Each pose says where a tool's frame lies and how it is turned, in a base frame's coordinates. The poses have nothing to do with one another.
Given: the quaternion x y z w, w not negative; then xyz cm.
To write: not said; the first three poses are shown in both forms.
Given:
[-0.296 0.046 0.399 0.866 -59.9 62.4 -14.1]
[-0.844 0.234 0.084 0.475 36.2 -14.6 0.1]
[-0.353 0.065 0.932 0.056 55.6 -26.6 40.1]
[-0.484 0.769 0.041 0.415 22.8 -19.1 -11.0]
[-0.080 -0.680 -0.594 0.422 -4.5 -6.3 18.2]
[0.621 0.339 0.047 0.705 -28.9 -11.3 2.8]
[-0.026 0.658 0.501 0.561 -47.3 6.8 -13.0]
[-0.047 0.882 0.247 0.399 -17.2 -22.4 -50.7]
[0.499 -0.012 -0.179 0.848 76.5 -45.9 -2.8]
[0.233 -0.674 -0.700 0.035 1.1 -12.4 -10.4]
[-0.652 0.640 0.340 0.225 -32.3 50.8 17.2]
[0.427 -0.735 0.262 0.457 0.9 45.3 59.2]
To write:
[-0.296 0.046 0.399 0.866 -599 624 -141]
[-0.844 0.234 0.084 0.475 362 -146 1]
[-0.353 0.065 0.932 0.056 556 -266 401]
[-0.484 0.769 0.041 0.415 228 -191 -110]
[-0.080 -0.680 -0.594 0.422 -45 -63 182]
[0.621 0.339 0.047 0.705 -289 -113 28]
[-0.026 0.658 0.501 0.561 -473 68 -130]
[-0.047 0.882 0.247 0.399 -172 -224 -507]
[0.499 -0.012 -0.179 0.848 765 -459 -28]
[0.233 -0.674 -0.700 0.035 11 -124 -104]
[-0.652 0.640 0.340 0.225 -323 508 172]
[0.427 -0.735 0.262 0.457 9 453 592]

